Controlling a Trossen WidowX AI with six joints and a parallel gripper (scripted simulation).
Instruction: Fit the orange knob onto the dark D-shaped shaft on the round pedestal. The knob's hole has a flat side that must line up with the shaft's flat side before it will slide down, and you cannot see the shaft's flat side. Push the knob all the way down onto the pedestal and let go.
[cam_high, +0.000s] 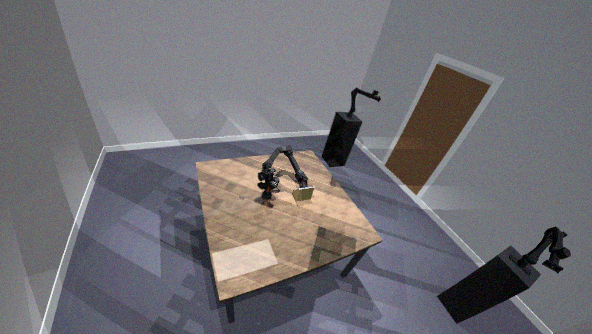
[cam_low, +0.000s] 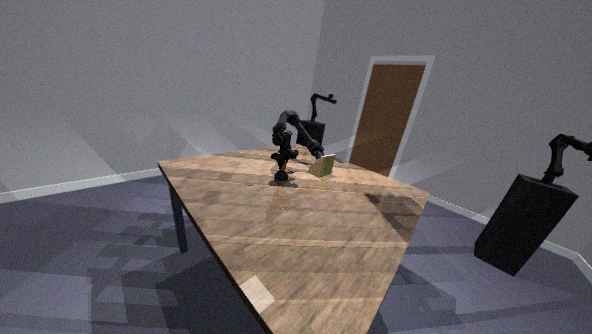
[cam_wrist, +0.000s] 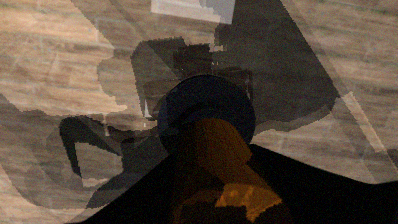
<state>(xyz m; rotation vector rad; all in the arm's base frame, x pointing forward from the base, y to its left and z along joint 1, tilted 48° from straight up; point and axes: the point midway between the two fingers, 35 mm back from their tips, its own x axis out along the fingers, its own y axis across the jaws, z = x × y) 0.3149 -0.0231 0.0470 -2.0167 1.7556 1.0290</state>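
My gripper tip is now 20 mm below the orange knob. Round my gripper tip: round pedestal (40 mm below).
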